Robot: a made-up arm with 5 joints. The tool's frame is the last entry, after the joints.
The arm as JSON. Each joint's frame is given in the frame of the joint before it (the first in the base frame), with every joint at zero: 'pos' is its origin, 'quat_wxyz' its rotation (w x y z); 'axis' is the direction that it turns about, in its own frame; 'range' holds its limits. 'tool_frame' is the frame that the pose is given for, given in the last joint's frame.
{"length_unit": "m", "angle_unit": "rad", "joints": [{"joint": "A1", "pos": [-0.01, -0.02, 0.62], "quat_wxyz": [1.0, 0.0, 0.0, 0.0], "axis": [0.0, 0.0, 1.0], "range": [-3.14, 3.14]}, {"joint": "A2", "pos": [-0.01, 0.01, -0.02], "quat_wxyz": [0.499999, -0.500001, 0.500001, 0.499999], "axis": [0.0, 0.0, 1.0], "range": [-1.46, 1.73]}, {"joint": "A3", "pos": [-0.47, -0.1, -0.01], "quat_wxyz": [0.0, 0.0, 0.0, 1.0], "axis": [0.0, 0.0, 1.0], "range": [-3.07, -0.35]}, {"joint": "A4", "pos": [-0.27, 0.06, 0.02], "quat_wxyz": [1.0, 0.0, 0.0, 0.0], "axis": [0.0, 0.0, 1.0], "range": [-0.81, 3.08]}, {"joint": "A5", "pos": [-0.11, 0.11, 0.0], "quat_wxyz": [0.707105, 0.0, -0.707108, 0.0], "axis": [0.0, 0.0, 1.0], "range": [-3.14, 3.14]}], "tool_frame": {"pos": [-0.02, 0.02, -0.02], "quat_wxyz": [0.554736, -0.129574, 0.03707, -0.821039]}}
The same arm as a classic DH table. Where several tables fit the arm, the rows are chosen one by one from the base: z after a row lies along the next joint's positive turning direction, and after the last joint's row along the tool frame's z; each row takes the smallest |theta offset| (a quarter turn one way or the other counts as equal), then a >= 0, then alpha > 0; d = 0 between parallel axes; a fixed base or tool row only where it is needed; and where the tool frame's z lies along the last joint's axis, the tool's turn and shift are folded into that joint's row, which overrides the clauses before.
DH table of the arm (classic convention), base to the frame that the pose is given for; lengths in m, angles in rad. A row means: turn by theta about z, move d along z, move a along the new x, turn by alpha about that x. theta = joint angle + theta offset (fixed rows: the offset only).
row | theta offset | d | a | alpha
base (fixed) | 1.1071 | 0 | -0.0224 | 0
A1 | -1.1071 | 0.6 | -0.01 | -1.5708
A2 | -1.3612 | 0 | 0.4805 | 0
A3 | -0.4283 | 0 | -0.2766 | 0
A4 | -1.3521 | 0.02 | -0.11 | 1.5708
A5 | 0.3156 | 0.1362 | -0.0252 | -0.2704
tool (fixed) | -0.698 | -0.0479 | 0 | 0
Joint limits (rad, base to tool): -3.14..3.14 -1.46..1.73 -3.07..-0.35 -0.81..3.08 -3.14..3.14

